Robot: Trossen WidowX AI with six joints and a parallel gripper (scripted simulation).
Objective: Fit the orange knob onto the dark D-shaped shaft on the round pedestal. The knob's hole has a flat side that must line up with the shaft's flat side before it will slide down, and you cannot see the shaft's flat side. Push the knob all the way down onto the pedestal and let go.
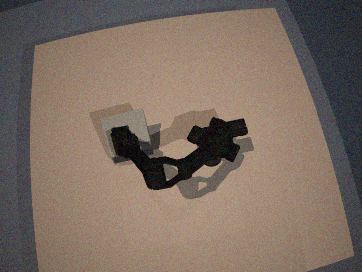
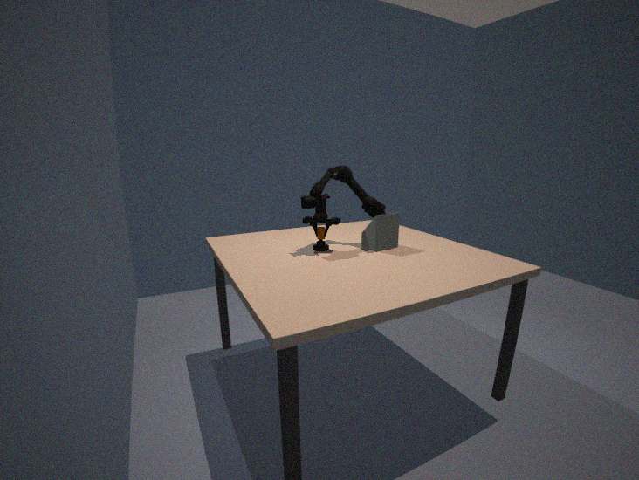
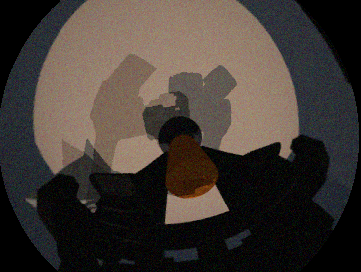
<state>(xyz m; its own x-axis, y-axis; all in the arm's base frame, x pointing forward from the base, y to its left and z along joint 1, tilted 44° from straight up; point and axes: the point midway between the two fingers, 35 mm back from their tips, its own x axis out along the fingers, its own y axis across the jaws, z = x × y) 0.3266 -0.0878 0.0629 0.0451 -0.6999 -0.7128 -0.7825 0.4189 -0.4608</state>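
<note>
Right now my gripper tip is 2 cm below the orange knob. From my gripper tip the other things lie so: round pedestal (4 cm below).
</note>
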